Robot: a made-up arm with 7 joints. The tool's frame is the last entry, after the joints. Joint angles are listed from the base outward. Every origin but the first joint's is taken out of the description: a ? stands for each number. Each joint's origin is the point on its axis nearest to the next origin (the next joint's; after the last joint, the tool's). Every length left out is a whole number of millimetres.
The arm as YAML. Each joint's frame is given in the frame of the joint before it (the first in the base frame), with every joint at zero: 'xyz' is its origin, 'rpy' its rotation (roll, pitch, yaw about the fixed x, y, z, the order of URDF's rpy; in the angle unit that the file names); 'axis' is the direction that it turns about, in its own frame. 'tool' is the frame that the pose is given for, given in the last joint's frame.
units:
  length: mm
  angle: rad
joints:
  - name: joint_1
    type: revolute
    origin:
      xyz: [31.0, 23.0, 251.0]
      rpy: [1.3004, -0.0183, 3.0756]
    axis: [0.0, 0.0, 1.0]
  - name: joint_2
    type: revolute
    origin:
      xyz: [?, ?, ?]
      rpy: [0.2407, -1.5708, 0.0]
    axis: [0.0, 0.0, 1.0]
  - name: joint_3
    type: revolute
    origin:
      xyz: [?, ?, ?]
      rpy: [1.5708, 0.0, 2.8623]
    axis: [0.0, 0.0, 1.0]
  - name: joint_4
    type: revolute
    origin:
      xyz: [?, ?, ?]
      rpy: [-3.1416, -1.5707, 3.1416]
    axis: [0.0, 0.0, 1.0]
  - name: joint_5
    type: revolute
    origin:
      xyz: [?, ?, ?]
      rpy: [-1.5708, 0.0, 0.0]
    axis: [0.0, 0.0, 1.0]
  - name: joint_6
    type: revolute
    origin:
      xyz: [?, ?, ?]
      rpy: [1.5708, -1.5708, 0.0]
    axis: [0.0, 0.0, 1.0]
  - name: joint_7
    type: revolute
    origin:
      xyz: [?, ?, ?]
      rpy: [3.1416, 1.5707, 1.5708]
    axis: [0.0, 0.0, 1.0]
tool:
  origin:
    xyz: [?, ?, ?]
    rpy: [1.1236, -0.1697, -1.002]
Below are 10 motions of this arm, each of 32 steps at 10 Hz.
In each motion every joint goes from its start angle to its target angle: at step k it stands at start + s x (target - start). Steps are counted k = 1, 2, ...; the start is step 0. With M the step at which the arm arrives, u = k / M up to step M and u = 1 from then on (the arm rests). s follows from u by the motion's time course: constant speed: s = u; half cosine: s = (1 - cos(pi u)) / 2; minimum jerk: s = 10 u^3 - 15 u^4 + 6 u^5.
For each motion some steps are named. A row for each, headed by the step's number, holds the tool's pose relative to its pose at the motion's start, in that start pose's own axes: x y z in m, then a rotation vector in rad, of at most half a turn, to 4 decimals.
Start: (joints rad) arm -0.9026 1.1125 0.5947 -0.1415 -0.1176 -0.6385 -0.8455
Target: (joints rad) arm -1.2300 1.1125 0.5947 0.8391 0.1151 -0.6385 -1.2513
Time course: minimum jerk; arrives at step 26
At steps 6, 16, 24, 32:
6: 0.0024 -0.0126 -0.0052 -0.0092 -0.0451 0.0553
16: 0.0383 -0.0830 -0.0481 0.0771 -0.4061 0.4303
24: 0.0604 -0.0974 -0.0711 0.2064 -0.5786 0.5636
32: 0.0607 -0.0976 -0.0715 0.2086 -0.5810 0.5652

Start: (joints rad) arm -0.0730 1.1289 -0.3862 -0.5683 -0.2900 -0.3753 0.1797
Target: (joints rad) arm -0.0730 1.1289 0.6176 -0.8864 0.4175 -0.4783 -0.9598
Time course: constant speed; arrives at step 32
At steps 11, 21, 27, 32:
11: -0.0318 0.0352 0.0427 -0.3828 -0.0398 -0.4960
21: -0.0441 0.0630 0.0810 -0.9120 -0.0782 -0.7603
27: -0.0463 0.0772 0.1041 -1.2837 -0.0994 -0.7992
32: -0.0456 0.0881 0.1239 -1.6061 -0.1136 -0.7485

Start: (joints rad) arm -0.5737 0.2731 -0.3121 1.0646 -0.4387 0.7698 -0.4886
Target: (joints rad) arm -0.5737 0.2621 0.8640 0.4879 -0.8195 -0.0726 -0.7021
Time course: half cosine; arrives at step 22
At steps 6, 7, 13, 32:
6: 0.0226 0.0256 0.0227 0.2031 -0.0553 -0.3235
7: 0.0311 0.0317 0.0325 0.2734 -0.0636 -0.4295
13: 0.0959 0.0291 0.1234 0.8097 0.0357 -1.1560
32: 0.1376 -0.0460 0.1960 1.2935 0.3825 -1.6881

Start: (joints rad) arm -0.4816 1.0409 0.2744 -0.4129 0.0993 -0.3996 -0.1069
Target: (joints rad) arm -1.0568 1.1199 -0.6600 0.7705 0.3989 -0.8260 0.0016
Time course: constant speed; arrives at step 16
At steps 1, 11, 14, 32:
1: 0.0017 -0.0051 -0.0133 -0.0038 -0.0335 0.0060
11: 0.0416 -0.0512 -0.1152 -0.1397 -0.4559 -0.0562
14: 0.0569 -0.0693 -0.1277 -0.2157 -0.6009 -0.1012
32: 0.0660 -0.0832 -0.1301 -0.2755 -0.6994 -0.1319

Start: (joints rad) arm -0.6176 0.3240 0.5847 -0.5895 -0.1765 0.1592 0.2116
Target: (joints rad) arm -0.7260 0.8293 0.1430 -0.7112 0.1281 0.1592 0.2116
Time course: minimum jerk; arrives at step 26
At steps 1, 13, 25, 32:
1: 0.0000 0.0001 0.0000 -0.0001 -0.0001 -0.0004
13: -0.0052 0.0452 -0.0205 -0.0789 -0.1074 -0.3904
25: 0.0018 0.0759 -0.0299 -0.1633 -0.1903 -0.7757
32: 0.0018 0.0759 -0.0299 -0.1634 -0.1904 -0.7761

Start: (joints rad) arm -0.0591 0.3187 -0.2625 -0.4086 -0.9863 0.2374 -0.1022
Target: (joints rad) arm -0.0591 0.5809 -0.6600 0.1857 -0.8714 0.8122 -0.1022
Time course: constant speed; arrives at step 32
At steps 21, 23, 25, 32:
21: 0.0172 -0.1125 0.0401 -0.4139 -0.0219 0.8174
23: 0.0229 -0.1220 0.0466 -0.4519 -0.0193 0.8974
25: 0.0292 -0.1311 0.0535 -0.4895 -0.0156 0.9778
32: 0.0558 -0.1583 0.0809 -0.6164 0.0054 1.2622

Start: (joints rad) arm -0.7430 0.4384 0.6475 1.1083 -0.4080 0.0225 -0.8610
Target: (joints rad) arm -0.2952 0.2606 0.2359 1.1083 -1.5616 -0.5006 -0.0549
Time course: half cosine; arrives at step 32
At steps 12, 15, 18, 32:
12: 0.0179 -0.0614 0.0035 0.2528 0.2666 0.0680
15: 0.0305 -0.0912 0.0055 0.3779 0.4041 0.1236
18: 0.0467 -0.1225 0.0073 0.5093 0.5552 0.1965
32: 0.1088 -0.2090 0.0068 0.8704 1.0191 0.4699

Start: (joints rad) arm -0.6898 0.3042 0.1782 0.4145 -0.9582 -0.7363 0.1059
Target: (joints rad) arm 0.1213 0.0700 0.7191 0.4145 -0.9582 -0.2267 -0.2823
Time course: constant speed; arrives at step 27
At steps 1, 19, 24, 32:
1: 0.0007 -0.0037 0.0120 -0.0229 0.0170 0.0177
19: 0.0665 -0.0172 0.2410 -0.3521 0.3460 0.3498
24: 0.1029 -0.0002 0.3006 -0.4124 0.4482 0.4370
32: 0.1282 0.0146 0.3334 -0.4420 0.5121 0.4858

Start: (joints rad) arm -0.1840 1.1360 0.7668 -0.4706 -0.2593 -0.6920 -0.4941
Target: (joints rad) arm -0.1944 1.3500 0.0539 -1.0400 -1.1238 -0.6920 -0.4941
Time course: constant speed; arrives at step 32
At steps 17, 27, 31, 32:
17: -0.0117 0.0632 -0.0288 0.7692 -0.0817 -0.1457
27: -0.0071 0.0963 -0.0337 1.2391 -0.1887 -0.1244
31: -0.0039 0.1082 -0.0335 1.4261 -0.2417 -0.0917
32: -0.0030 0.1111 -0.0332 1.4725 -0.2558 -0.0813

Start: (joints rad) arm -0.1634 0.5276 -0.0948 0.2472 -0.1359 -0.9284 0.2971
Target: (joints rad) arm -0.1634 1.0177 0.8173 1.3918 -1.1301 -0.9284 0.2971
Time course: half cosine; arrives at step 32
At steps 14, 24, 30, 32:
14: -0.0799 -0.0581 0.1542 -0.2326 0.6030 0.3125
24: -0.0893 -0.0446 0.3224 -0.1592 1.4563 0.5254
30: -0.0769 -0.0330 0.3568 -0.0615 1.7208 0.5674
32: -0.0759 -0.0321 0.3588 -0.0533 1.7392 0.5700

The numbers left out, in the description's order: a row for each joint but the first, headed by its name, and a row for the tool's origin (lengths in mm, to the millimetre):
joint_2: 23.0 20.0 0.0
joint_3: -81.0 -265.0 0.0
joint_4: 23.0 50.0 0.0
joint_5: -26.0 143.0 0.0
joint_6: 10.0 0.0 0.0
joint_7: 31.0 7.0 0.0
tool: -7.0 25.0 0.0

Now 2 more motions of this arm.
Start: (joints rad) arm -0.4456 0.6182 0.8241 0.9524 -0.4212 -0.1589 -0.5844
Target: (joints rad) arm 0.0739 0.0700 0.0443 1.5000 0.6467 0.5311 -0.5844
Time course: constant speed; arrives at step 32
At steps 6, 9, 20, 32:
6: 0.0353 -0.0905 -0.0299 -0.3355 -0.1685 0.3579
9: 0.0620 -0.1339 -0.0385 -0.5023 -0.2536 0.5330
20: 0.1974 -0.2595 -0.0370 -1.1242 -0.5748 1.1197
32: 0.3646 -0.3118 -0.0003 -1.8631 -0.9518 1.5464

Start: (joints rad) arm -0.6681 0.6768 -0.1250 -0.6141 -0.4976 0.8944 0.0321
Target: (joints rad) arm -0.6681 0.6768 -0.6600 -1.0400 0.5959 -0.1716 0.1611
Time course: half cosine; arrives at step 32
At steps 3, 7, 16, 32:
3: 0.0017 0.0022 -0.0009 -0.0004 0.0217 -0.0268
7: 0.0099 0.0113 -0.0048 0.0007 0.1107 -0.1459
16: 0.0623 0.0431 -0.0209 0.0574 0.4170 -0.7082
32: 0.1564 0.0497 -0.0383 0.2484 0.6725 -1.4995

